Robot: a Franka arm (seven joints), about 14 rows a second.
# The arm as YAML. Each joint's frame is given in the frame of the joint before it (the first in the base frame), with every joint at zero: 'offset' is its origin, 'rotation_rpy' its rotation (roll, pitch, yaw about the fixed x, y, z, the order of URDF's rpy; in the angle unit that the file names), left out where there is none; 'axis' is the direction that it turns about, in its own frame. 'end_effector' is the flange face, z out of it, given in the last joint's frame.
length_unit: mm
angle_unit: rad
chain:
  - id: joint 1
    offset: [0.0, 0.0, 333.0]
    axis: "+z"
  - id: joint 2
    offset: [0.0, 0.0, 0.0]
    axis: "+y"
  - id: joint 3
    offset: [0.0, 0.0, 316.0]
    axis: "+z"
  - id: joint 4
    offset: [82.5, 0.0, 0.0]
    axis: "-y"
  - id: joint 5
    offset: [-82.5, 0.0, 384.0]
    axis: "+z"
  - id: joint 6
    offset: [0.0, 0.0, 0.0]
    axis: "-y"
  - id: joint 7
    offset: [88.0, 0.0, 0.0]
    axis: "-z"
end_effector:
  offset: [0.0, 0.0, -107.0]
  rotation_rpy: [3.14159, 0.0, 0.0]
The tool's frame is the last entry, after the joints.
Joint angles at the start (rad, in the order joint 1, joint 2, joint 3, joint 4, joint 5, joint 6, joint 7):
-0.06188 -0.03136 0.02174 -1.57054 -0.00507 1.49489 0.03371
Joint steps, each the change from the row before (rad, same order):
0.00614 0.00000 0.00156 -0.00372 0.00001 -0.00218 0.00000
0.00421 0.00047 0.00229 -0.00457 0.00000 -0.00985 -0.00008
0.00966 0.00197 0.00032 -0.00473 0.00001 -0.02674 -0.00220
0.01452 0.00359 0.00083 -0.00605 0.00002 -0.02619 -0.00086
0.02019 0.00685 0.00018 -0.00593 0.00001 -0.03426 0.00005
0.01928 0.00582 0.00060 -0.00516 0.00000 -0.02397 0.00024
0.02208 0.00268 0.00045 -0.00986 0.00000 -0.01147 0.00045
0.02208 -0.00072 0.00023 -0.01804 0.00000 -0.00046 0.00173
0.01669 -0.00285 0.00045 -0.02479 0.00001 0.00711 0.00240
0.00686 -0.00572 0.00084 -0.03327 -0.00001 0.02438 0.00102
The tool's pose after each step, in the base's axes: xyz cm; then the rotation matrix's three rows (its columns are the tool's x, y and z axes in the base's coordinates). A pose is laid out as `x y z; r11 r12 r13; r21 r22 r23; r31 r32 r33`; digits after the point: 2 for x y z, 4 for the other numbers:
53.63 -1.78 63.33; 0.9965 -0.0662 -0.0503; -0.0665 -0.9978 -0.0041; -0.0500 0.0075 -0.9987
53.54 -1.42 63.02; 0.9961 -0.0596 -0.0652; -0.0600 -0.9982 -0.0041; -0.0648 0.0080 -0.9979
53.29 -0.89 62.48; 0.9940 -0.0473 -0.0985; -0.0480 -0.9988 -0.0042; -0.0981 0.0089 -0.9951
53.08 -0.07 61.82; 0.9905 -0.0309 -0.1340; -0.0320 -0.9995 -0.0056; -0.1337 0.0098 -0.9910
52.83 1.00 60.94; 0.9836 -0.0103 -0.1803; -0.0122 -0.9999 -0.0090; -0.1801 0.0110 -0.9836
52.64 2.04 60.25; 0.9767 0.0096 -0.2143; 0.0068 -0.9999 -0.0138; -0.2144 0.0120 -0.9767
52.46 3.21 59.60; 0.9709 0.0319 -0.2373; 0.0280 -0.9994 -0.0200; -0.2378 0.0127 -0.9712
52.25 4.37 58.83; 0.9658 0.0527 -0.2539; 0.0475 -0.9985 -0.0267; -0.2550 0.0137 -0.9669
52.02 5.25 57.91; 0.9611 0.0678 -0.2677; 0.0613 -0.9976 -0.0326; -0.2692 0.0149 -0.9630
51.90 5.65 56.87; 0.9598 0.0746 -0.2704; 0.0676 -0.9971 -0.0352; -0.2723 0.0155 -0.9621

